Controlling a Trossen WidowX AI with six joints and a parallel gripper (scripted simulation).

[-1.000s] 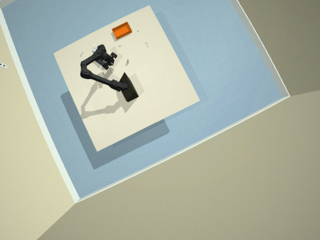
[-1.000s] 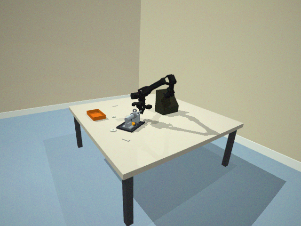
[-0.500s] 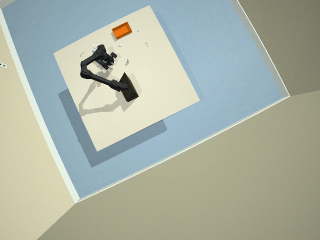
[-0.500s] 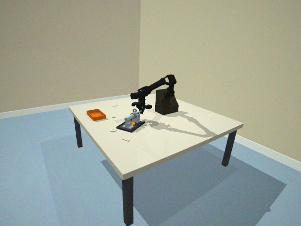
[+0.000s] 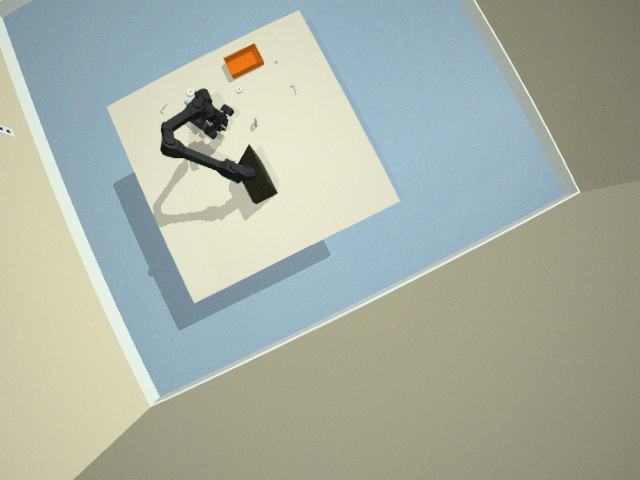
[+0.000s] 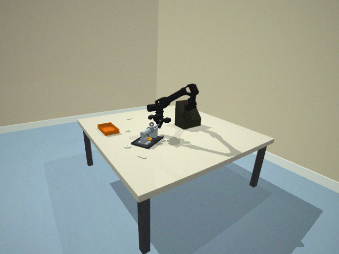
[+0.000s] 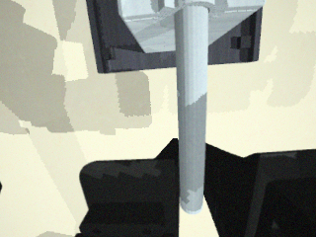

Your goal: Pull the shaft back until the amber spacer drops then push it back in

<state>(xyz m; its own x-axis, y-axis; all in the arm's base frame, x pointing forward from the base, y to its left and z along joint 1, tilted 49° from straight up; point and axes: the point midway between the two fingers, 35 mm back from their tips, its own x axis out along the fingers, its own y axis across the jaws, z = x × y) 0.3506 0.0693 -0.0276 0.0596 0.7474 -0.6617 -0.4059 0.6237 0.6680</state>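
Right now my gripper tip is 7 cm short of the pale grey shaft, 3 cm to the right of it and 4 cm below it. The rest, counted from my gripper tip: amber spacer 15 cm ahead, 7 cm to the left, 3 cm below; then orange tray 32 cm ahead, 29 cm to the right, 3 cm below.
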